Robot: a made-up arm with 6 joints.
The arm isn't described. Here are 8 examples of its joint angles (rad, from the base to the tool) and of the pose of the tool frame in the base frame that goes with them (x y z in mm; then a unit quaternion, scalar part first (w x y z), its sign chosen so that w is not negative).
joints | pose
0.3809 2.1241 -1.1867 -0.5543 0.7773 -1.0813 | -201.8 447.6 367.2 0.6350 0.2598 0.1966 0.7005
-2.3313 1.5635 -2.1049 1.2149 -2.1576 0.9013 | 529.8 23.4 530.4 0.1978 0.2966 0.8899 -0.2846
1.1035 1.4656 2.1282 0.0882 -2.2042 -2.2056 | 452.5 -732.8 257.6 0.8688 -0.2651 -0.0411 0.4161
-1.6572 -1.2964 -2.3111 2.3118 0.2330 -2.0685 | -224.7 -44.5 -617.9 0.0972 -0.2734 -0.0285 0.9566
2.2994 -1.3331 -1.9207 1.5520 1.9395 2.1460 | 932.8 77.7 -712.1 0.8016 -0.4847 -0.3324 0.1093
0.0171 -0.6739 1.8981 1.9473 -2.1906 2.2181 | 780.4 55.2 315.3 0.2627 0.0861 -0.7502 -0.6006
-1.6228 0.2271 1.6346 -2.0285 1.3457 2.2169 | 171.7 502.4 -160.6 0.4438 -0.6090 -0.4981 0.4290
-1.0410 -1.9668 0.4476 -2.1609 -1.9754 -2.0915 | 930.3 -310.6 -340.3 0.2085 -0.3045 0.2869 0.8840
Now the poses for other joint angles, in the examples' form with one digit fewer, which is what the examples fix.
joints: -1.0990 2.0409 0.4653 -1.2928 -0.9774 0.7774
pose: 3 308 762 0.619 0.526 0.227 -0.537
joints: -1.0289 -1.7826 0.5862 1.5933 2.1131 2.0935
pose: 1106 -320 -526 0.778 -0.519 -0.324 -0.143
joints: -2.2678 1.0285 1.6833 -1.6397 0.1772 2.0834
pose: -44 -69 274 0.116 -0.779 -0.195 0.585
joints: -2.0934 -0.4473 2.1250 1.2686 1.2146 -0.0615
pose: -837 60 127 0.267 -0.066 -0.831 0.483
